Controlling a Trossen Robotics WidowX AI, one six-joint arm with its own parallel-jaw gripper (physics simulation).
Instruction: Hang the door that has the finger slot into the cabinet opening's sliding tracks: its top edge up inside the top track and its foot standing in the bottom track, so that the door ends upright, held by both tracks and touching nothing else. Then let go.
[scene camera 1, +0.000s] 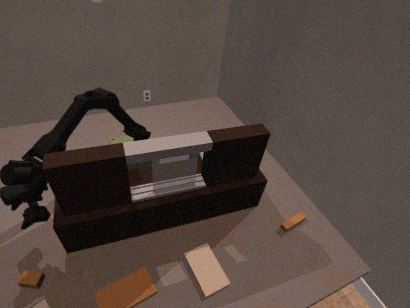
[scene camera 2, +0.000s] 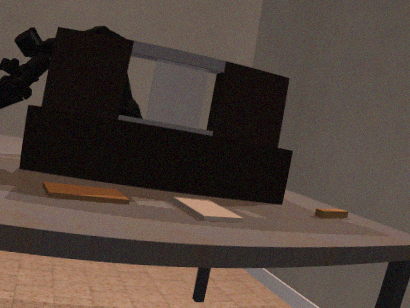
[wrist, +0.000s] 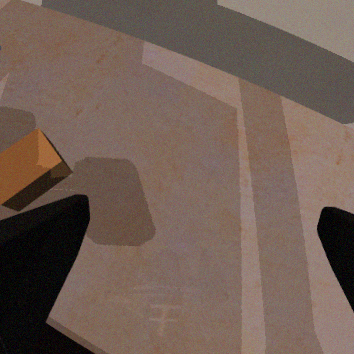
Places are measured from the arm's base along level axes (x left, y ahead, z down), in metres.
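Pixels of known places: gripper, fingertip midpoint: (scene camera 1: 17, 219) (wrist: 205, 213).
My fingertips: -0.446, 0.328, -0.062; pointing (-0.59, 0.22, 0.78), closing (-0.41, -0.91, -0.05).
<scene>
For each thing: its top centre in the pictures, then the offset to it from my fingertips, as dx, dy, dz. "spot": a spot on its surface instead.
- dark cabinet, surface spot: (scene camera 2: 150, 155) (scene camera 1: 163, 217) spot: +0.450, +0.085, +0.056
- grey top track, top centre: (scene camera 2: 178, 51) (scene camera 1: 169, 142) +0.487, +0.023, -0.237
- bottom track, surface spot: (scene camera 2: 165, 125) (scene camera 1: 169, 193) spot: +0.483, +0.053, -0.027
- pale grey panel, top centre: (scene camera 2: 183, 61) (scene camera 1: 175, 150) +0.505, +0.036, -0.210
- cream slab, top centre: (scene camera 2: 206, 207) (scene camera 1: 206, 268) +0.553, +0.278, +0.133
- larger orange slab, top centre: (scene camera 2: 84, 190) (scene camera 1: 126, 292) +0.283, +0.270, +0.132
- small orange block, top centre: (wrist: 19, 164) (scene camera 1: 30, 277) +0.010, +0.146, +0.113
- pale piece, surface spot: (scene camera 1: 40, 304) spot: +0.039, +0.231, +0.127
The dark cabinet (scene camera 1: 160, 220) (scene camera 2: 150, 155) stands upright, with a grey top track (scene camera 1: 170, 145) (scene camera 2: 177, 56) and a bottom track (scene camera 1: 170, 187) (scene camera 2: 165, 125) at its opening. A pale grey panel (scene camera 1: 175, 171) (scene camera 2: 177, 95) shows upright in the opening; whether it sits in a track is unclear. A cream slab (scene camera 1: 207, 270) (scene camera 2: 207, 208) and a larger orange slab (scene camera 1: 126, 291) (scene camera 2: 85, 192) lie flat in front of the cabinet. I cannot tell which piece has the finger slot. My gripper (scene camera 1: 36, 221) (wrist: 205, 213) is open and empty, raised at the cabinet's left end.
A small orange block (scene camera 1: 31, 279) (wrist: 30, 167) lies at the front left, beyond one finger in the wrist view. Another orange block (scene camera 1: 293, 221) (scene camera 2: 331, 213) lies at the right. A green piece (scene camera 1: 120, 140) lies behind the cabinet. A pale piece (scene camera 1: 40, 304) is cut off at the lower edge.
</scene>
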